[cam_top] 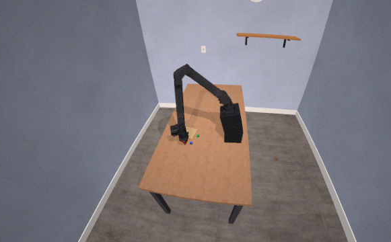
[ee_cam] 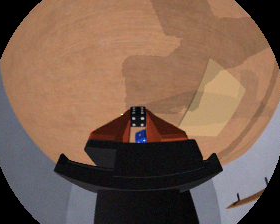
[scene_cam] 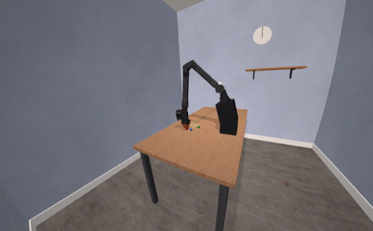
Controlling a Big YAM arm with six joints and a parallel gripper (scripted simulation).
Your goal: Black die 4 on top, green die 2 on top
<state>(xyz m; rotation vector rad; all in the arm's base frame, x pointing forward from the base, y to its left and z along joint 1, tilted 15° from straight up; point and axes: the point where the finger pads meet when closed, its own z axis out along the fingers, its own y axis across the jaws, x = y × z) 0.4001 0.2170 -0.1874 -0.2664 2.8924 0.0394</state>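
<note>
My gripper is now 50 mm past the blue die, 20 mm to the left of it and 10 mm above it. The rest, counted from my hand: black die (right at my hand); then green die (70 mm behind, 120 mm to the right, 10 mm below); then tan mat (30 mm ahead, 140 mm to the right, 10 mm below).
</note>
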